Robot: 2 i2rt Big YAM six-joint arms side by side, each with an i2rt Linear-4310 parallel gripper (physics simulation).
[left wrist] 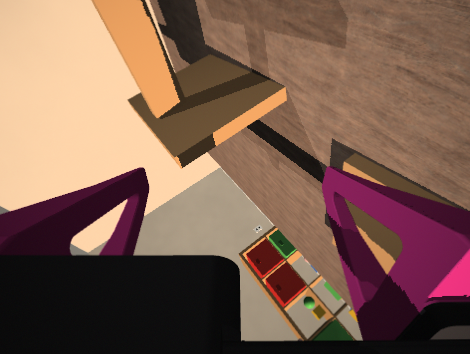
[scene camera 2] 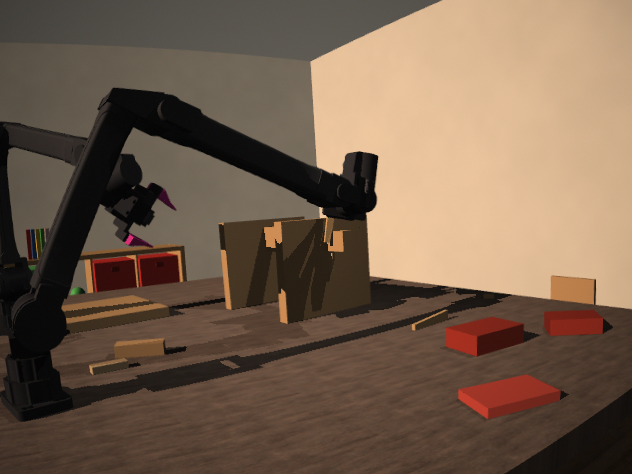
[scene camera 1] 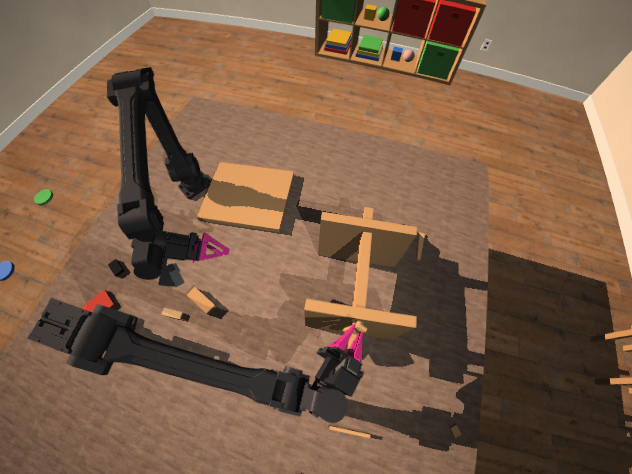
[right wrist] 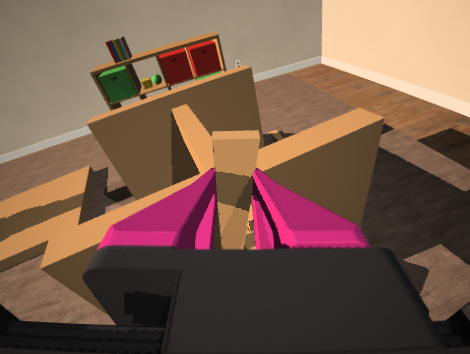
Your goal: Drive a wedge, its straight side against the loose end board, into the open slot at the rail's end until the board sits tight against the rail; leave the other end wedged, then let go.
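Frame: origin at the left arm's base, x left, y back, z up, level; millimetres.
Seen in the pictures: left gripper, between the fingertips: (left wrist: 235,177) (scene camera 2: 163,228) (scene camera 1: 224,252); right gripper, between the fingertips: (scene camera 1: 358,327) (right wrist: 234,177); left arm's base, origin of its link: (scene camera 2: 12,330) (scene camera 1: 195,186); right arm's base, origin of its link: (scene camera 2: 36,404).
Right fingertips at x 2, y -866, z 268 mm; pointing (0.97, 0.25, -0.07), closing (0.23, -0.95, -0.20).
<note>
Pixels of each thing's top centre, then the offset from my right fingertips to it. "*": a spot on its surface instead.
- loose end board, centre of its top: (right wrist: 229,172) (scene camera 2: 323,218) (scene camera 1: 360,313) dx +36, dy +19, dz -27 mm
- rail, centre of its top: (right wrist: 196,133) (left wrist: 123,57) (scene camera 2: 292,226) (scene camera 1: 364,268) dx +142, dy +96, dz -48 mm
- rail's end, a spot on its surface: (scene camera 2: 337,240) * dx -22, dy -8, dz -81 mm
- far end board, centre of its top: (right wrist: 172,91) (left wrist: 148,127) (scene camera 2: 264,219) (scene camera 1: 369,224) dx +248, dy +174, dz -26 mm
- pale wooden wedge, centre of its top: (right wrist: 212,137) (scene camera 1: 357,325) (scene camera 2: 329,194) dx -6, dy +3, dz +30 mm
- flat wooden slab, centre of its top: (scene camera 2: 96,308) (right wrist: 23,216) (scene camera 1: 247,193) dx +125, dy +663, dz -242 mm
- wooden block, centre of its top: (scene camera 2: 139,342) (scene camera 1: 200,299) dx -260, dy +426, dz -243 mm
- small piece, centre of its top: (scene camera 2: 108,362) (scene camera 1: 171,313) dx -361, dy +460, dz -254 mm
- thin strip, centre of its top: (scene camera 2: 430,314) (scene camera 1: 350,432) dx -180, dy -187, dz -246 mm
The loose end board (scene camera 1: 326,308) (scene camera 2: 352,275) (right wrist: 320,137) stands upright at the near end of the rail (scene camera 1: 362,270) (left wrist: 140,55) (right wrist: 192,131). The rail's end (scene camera 2: 337,240) pokes through it; its slot is hidden. The far end board (scene camera 1: 367,244) (scene camera 2: 245,270) (left wrist: 225,95) (right wrist: 215,102) stands at the other end. My right gripper (scene camera 1: 357,330) (right wrist: 234,177) is shut on a pale wooden wedge (scene camera 2: 329,229) (right wrist: 236,155), just outside the loose board at the rail's end; whether its tip is in the slot is hidden. My left gripper (scene camera 1: 226,250) (scene camera 2: 163,227) (left wrist: 235,177) is open and empty, away from the boards.
A flat wooden slab (scene camera 1: 250,214) lies left of the far board. A wooden block (scene camera 1: 202,300) and a small piece (scene camera 1: 172,313) lie between the arms. A thin strip (scene camera 1: 349,432) (scene camera 2: 429,319) lies near my right wrist. Red blocks (scene camera 2: 484,335) (scene camera 2: 508,395) lie at the right in scene camera 2.
</note>
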